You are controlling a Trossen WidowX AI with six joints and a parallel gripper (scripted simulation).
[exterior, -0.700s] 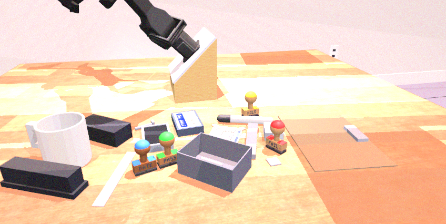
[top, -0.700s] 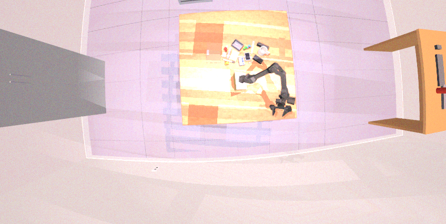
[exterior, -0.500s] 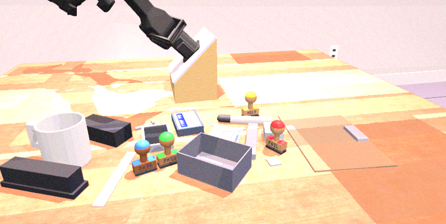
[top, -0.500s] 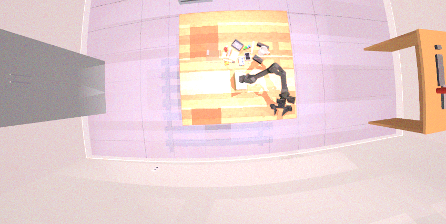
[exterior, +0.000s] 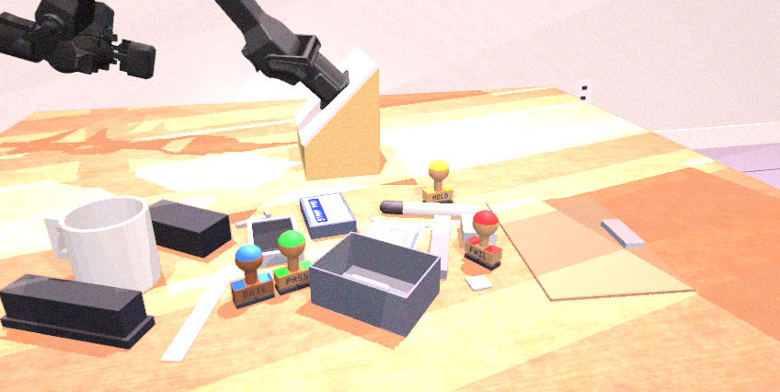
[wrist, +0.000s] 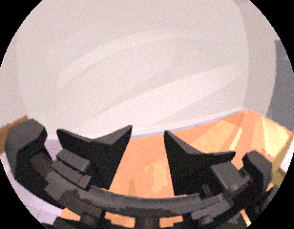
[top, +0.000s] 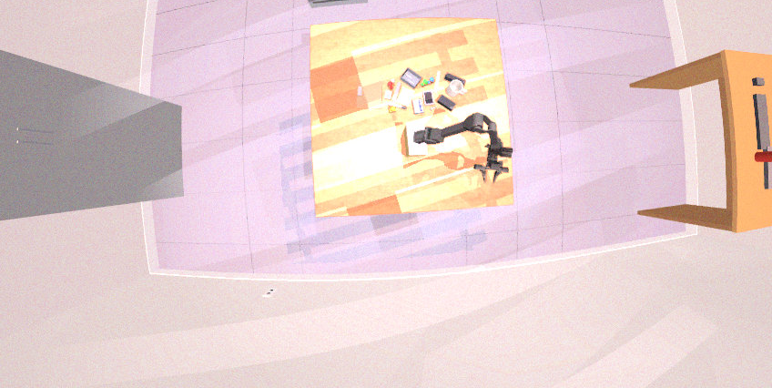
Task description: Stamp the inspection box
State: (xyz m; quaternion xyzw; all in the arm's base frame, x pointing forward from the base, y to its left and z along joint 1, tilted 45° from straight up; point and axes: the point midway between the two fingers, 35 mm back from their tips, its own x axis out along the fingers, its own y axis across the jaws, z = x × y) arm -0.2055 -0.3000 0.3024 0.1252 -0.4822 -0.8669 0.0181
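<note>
My gripper tip is 600 mm short of the green-knobbed pass stamp, 380 mm to the right of it and 140 mm above it. Also, from my gripper tip: blue-labelled tin (460 mm ahead, 410 mm to the left, 150 mm below); white mug (570 mm ahead, 170 mm to the left, 130 mm below); dark flat block (490 mm ahead, 230 mm to the left, 150 mm below).
</note>
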